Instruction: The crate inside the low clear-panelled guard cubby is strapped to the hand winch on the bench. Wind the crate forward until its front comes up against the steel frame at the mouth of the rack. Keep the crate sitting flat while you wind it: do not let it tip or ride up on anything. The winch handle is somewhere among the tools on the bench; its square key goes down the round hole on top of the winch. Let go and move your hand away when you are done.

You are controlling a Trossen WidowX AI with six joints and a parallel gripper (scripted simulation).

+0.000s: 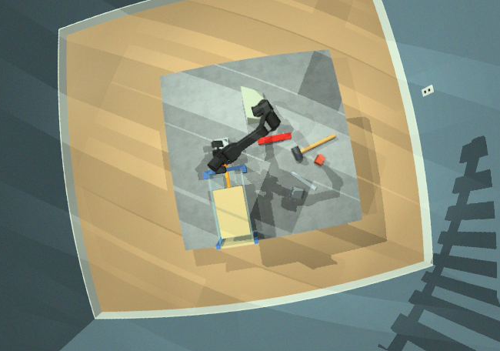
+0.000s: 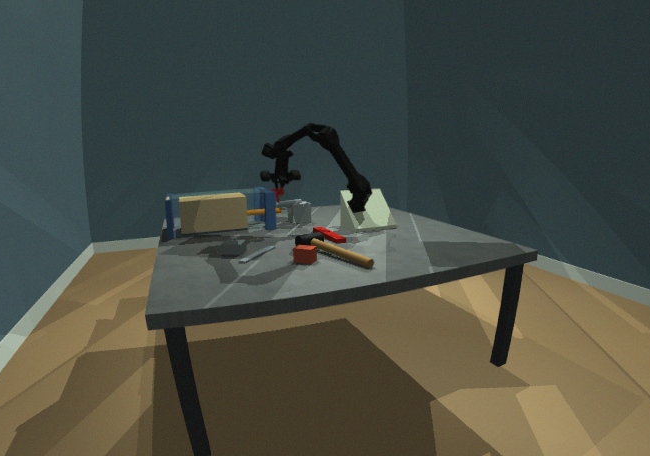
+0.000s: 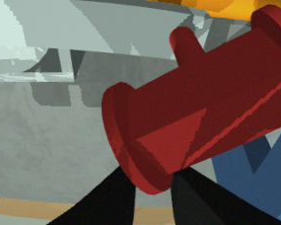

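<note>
Right now the red spool-shaped handle grip is 2 cm ahead of my gripper tip, 3 cm to the left of it and 2 cm below it. From my gripper tip the other things lie so: clear-panelled cubby (32 cm ahead, 1 cm to the left, 3 cm below); winch handle (2 cm behind, 4 cm to the left, 5 cm below); grey winch (10 cm behind, 5 cm to the left, 12 cm below).
</note>
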